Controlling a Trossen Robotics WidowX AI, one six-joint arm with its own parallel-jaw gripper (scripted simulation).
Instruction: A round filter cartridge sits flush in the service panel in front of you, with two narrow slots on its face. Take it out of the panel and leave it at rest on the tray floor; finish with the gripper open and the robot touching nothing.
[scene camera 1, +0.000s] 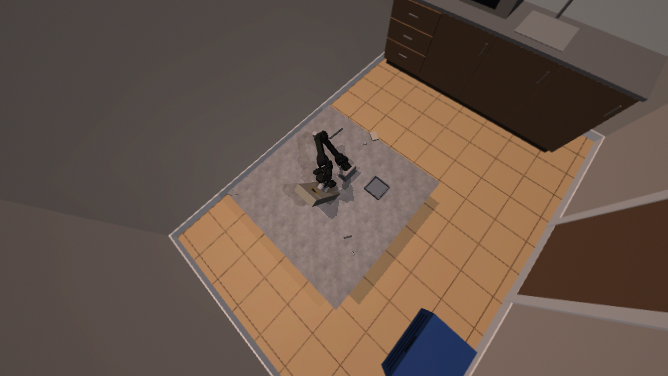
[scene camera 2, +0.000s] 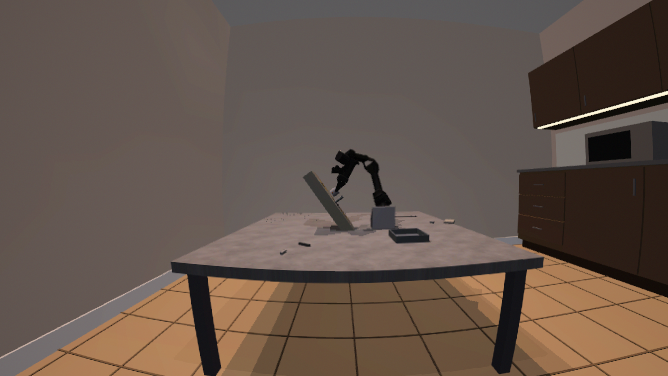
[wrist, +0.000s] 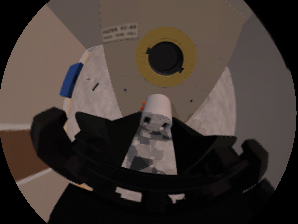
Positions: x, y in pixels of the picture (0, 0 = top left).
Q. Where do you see a round filter cartridge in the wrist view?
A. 156, 115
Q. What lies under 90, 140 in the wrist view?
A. My gripper.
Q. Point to a tan service panel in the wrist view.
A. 180, 56
